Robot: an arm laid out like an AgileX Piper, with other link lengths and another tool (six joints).
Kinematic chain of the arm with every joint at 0, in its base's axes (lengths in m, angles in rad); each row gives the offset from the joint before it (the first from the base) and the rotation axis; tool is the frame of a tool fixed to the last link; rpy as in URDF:
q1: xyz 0 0 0.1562 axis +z
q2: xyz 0 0 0 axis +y
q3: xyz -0.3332 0 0.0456 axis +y
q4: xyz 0.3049 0 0.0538 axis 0.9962 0 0.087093
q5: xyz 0 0 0 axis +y
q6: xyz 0.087 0 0.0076 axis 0.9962 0 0.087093
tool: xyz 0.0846 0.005 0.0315 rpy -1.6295 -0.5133 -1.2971
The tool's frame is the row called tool.
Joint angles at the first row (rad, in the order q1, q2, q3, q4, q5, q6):
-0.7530 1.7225 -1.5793 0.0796 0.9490 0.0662
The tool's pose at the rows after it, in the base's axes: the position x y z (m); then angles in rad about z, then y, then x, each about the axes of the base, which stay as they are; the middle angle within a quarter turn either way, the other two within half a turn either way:
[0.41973, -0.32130, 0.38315, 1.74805, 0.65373, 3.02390]
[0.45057, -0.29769, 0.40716, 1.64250, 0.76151, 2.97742]
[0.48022, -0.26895, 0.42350, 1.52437, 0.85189, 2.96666]
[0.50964, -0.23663, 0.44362, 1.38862, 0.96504, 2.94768]
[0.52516, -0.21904, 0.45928, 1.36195, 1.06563, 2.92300]
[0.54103, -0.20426, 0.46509, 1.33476, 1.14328, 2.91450]
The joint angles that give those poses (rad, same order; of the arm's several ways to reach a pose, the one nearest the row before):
-0.6781 1.6968 -1.5793 0.0796 0.8287 0.0341
-0.6075 1.6864 -1.5793 0.0796 0.6962 -0.0150
-0.5334 1.6881 -1.5793 0.0796 0.5813 -0.0656
-0.4569 1.6942 -1.5793 0.0796 0.4335 -0.1411
-0.4145 1.7001 -1.5793 0.0796 0.3207 -0.1436
-0.3775 1.7201 -1.5793 0.0778 0.2204 -0.1435

